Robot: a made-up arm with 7 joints. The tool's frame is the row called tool. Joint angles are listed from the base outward.
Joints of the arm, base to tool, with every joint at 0 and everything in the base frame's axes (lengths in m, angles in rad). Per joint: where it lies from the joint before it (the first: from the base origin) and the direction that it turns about. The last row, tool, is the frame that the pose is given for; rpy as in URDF.
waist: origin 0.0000 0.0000 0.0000 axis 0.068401 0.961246 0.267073
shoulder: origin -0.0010 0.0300 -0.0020 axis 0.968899 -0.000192 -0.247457
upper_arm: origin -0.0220 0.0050 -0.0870 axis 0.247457 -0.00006 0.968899
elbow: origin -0.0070 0.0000 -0.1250 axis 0.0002 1 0.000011
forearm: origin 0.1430 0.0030 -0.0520 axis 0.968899 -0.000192 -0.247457
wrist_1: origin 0.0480 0.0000 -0.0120 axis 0.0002 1 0.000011
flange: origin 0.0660 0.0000 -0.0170 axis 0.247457 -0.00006 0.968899
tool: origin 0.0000 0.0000 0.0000 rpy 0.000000 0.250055 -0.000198
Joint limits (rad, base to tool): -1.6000..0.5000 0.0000..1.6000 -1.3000..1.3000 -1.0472..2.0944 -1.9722..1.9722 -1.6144..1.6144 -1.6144..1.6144
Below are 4 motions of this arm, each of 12 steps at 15 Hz.
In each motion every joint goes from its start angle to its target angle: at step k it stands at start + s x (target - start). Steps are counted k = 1, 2, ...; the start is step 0. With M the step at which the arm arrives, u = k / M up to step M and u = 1 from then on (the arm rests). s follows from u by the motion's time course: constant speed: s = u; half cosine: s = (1 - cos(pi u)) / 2; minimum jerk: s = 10 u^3 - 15 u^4 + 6 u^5.
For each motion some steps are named. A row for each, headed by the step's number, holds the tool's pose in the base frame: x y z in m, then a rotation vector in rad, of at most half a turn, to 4 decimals.
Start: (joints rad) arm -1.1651 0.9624 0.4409 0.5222 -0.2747 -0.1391 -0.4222
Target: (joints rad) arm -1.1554 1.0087 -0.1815 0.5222 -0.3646 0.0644 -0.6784
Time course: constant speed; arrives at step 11
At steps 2, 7, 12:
2: 0.3440 0.2759 0.1324 0.4607 -0.6611 0.0106
7: 0.3837 0.2337 0.1009 0.5723 -0.3820 -0.2670
12: 0.4072 0.2050 0.0632 0.6394 -0.1353 -0.4706

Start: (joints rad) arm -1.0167 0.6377 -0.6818 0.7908 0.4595 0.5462 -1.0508
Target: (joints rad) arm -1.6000 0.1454 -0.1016 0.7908 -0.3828 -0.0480 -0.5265
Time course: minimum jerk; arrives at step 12
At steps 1, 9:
1: 0.4216 0.1201 -0.1880 1.0674 1.2415 -0.7419
9: 0.4568 -0.0811 0.0595 0.1840 -0.3987 -0.9280

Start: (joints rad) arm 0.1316 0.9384 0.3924 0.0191 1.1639 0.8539 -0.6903
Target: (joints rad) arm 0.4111 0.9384 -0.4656 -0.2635 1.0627 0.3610 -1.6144
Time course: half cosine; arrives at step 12
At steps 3, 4, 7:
3: 0.1980 0.3085 -0.1394 1.5281 1.4640 0.2787
4: 0.1979 0.2898 -0.1639 1.5195 1.5321 0.0451
7: 0.1649 0.2129 -0.2482 1.3902 1.7749 -0.8317

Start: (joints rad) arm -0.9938 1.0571 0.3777 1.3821 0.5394 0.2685 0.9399
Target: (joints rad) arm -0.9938 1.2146 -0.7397 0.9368 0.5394 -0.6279 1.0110
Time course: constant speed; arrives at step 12
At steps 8, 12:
8: 0.3538 0.3418 -0.0624 1.6391 -0.5432 0.8684
12: 0.3603 0.2886 -0.1025 1.6301 -0.7714 0.2325

